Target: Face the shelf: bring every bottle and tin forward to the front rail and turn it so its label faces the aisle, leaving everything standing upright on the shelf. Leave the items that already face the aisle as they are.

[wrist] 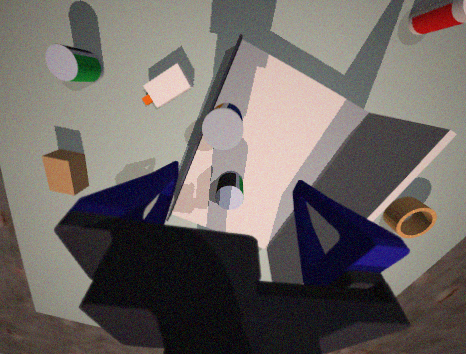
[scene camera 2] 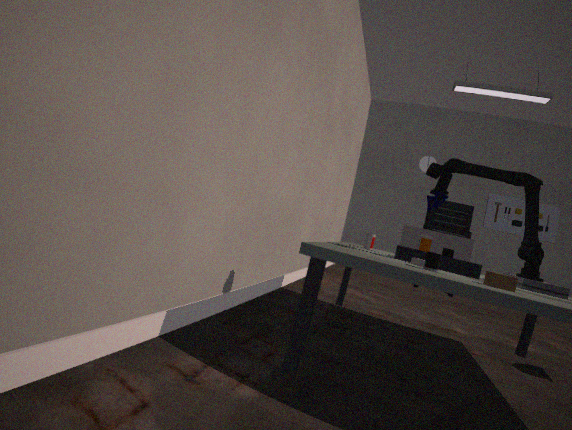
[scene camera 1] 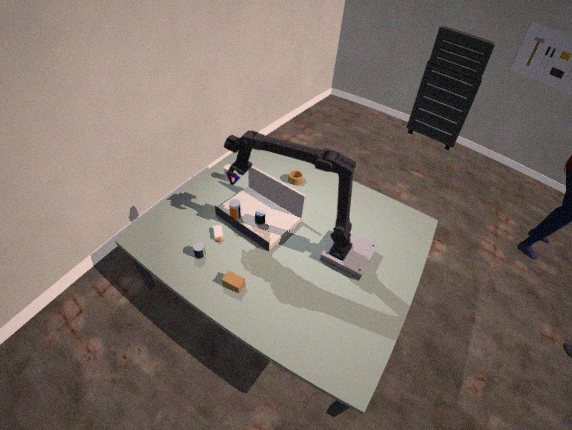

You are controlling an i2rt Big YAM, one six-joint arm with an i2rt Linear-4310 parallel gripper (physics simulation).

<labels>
same spot on shelf: [scene camera 1: 283,205] = [wrist: 293,219]
</labels>
